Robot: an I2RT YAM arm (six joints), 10 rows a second.
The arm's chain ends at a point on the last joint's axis. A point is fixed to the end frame.
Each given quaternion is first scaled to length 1.
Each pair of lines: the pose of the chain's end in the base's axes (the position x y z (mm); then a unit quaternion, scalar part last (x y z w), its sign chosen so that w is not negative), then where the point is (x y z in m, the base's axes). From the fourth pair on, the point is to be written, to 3 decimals.
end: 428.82, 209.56, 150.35, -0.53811, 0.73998, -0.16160, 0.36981
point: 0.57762 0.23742 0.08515
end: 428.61, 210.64, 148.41, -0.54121, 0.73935, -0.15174, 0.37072
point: 0.57639 0.24127 0.08214
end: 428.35, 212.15, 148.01, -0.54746, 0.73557, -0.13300, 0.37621
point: 0.57440 0.24888 0.08102
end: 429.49, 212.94, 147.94, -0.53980, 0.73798, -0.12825, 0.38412
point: 0.576 0.250 0.083
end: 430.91, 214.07, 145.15, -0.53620, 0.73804, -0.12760, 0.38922
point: 0.578 0.251 0.081
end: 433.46, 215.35, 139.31, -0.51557, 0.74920, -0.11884, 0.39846
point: 0.582 0.250 0.077
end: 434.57, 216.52, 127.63, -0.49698, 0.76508, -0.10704, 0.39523
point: 0.583 0.248 0.063
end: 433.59, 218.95, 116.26, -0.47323, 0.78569, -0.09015, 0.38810
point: 0.581 0.247 0.047
